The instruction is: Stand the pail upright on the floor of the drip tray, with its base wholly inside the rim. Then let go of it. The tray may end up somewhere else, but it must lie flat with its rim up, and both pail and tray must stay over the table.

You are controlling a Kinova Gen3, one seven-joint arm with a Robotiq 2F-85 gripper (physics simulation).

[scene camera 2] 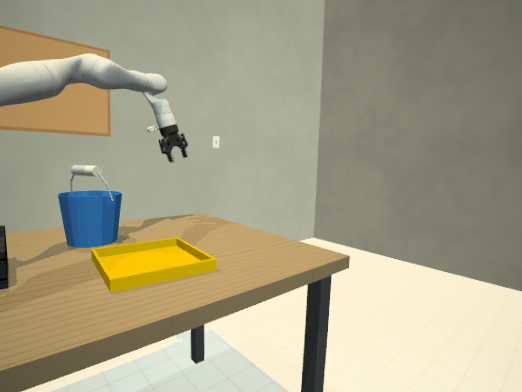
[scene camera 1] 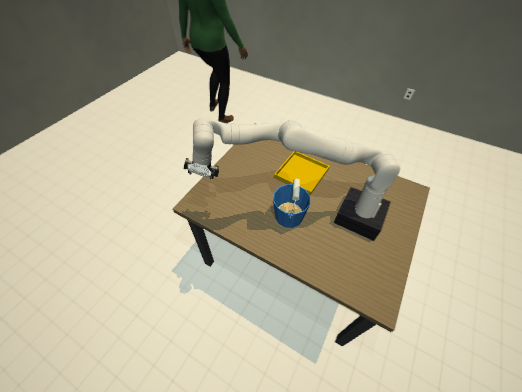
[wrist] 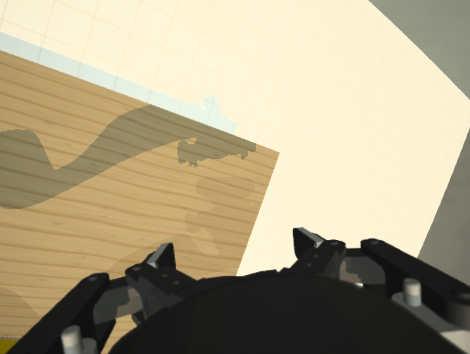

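Pixels of known places: gripper, fingertip midpoint: (scene camera 2: 179,159) (wrist: 234,248); arm's base, link origin: (scene camera 1: 364,210).
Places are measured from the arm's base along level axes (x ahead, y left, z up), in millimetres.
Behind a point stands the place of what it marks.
Observation:
The blue pail (scene camera 1: 291,219) {x 324, y 166, z 6 mm} (scene camera 2: 91,220) {x 316, y 16, z -7 mm} stands upright on the table beside the yellow drip tray (scene camera 1: 303,170) {x 349, y -248, z -85 mm} (scene camera 2: 155,262) {x 363, y -232, z -85 mm}, outside its rim. The pail's wire handle is raised, with its white grip (scene camera 1: 296,189) {x 332, y 99, z 149 mm} (scene camera 2: 86,170) {x 325, y 59, z 136 mm} above the opening; a pale tan patch shows inside the pail. The tray lies flat, rim up; a sliver of it (wrist: 7,346) {x 474, y -138, z -77 mm} shows in the wrist view. My gripper (scene camera 1: 201,173) {x 757, y 178, z 175 mm} (scene camera 2: 178,157) {x 757, y 178, z 175 mm} (wrist: 234,248) {x 757, y 178, z 175 mm} is open and empty, high above the table's far end, away from pail and tray, fingers pointing mostly down. The pail does not show in the wrist view.
The wooden table (scene camera 1: 350,272) {x 9, y 292, z -90 mm} (scene camera 2: 280,255) {x 639, y -429, z -89 mm} (wrist: 150,200) {x 698, y 128, z -89 mm} has a corner near below my gripper. The black base block (scene camera 1: 348,206) {x 77, y -3, z -2 mm} (scene camera 2: 3,265) {x 76, y -144, z -41 mm} stands beyond the pail. My arm stretches above the table past pail and tray. A person (scene camera 1: 207,30) stands on the floor behind the table.

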